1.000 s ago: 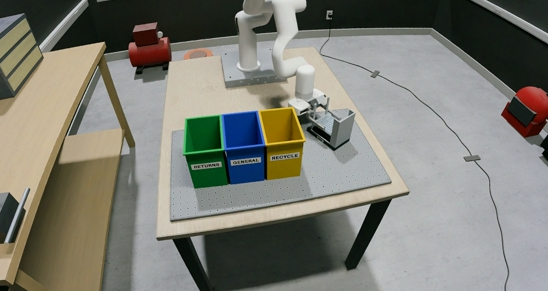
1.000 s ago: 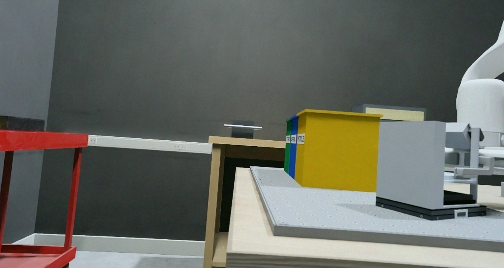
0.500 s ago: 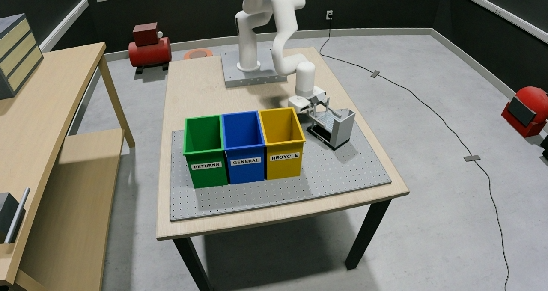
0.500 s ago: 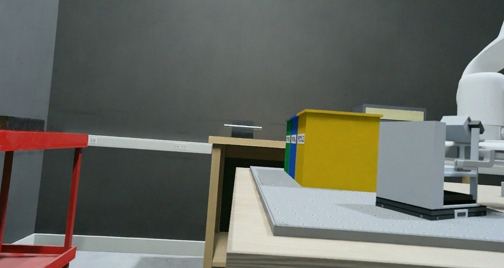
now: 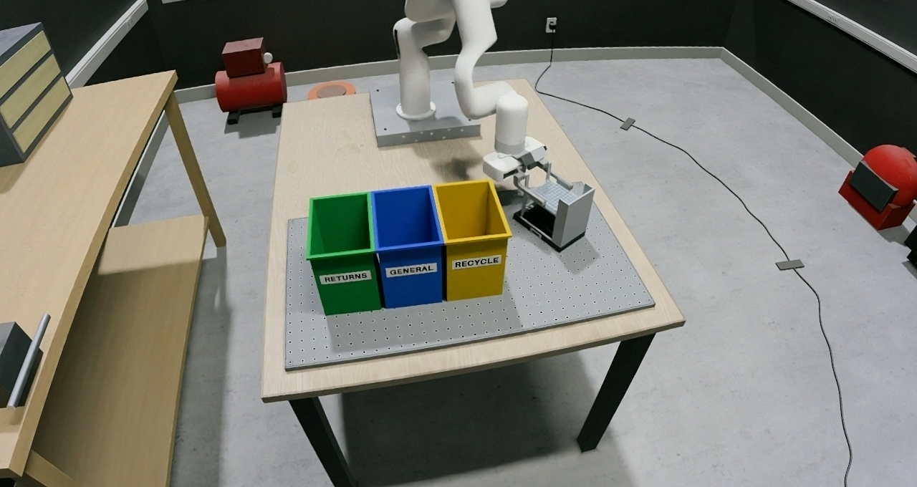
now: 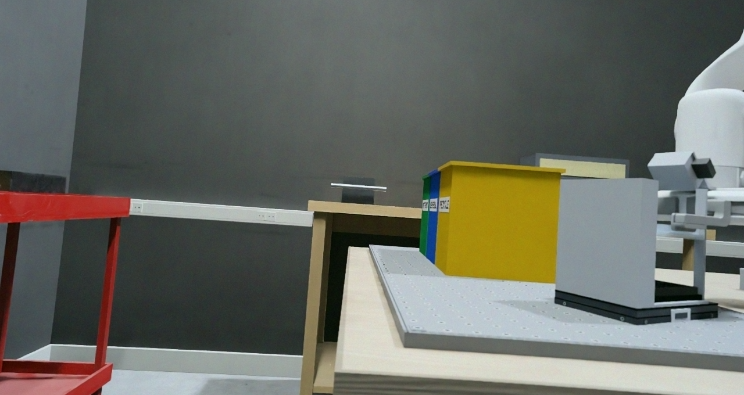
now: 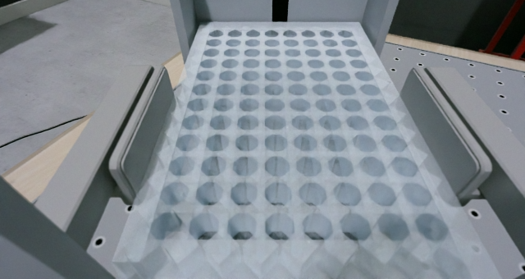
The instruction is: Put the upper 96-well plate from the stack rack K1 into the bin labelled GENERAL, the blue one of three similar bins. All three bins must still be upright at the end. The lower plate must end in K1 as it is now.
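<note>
My gripper is now 2 cm short of the dark plate, 1 cm to the right of it and 8 cm above it. The rest, counted from my hand: clear 96-well plate (2 cm ahead, 1 cm to the left, 1 cm below); yellow recycle bin (11 cm ahead, 22 cm to the right, 2 cm below); blue general bin (10 cm ahead, 35 cm to the right, 2 cm below).
</note>
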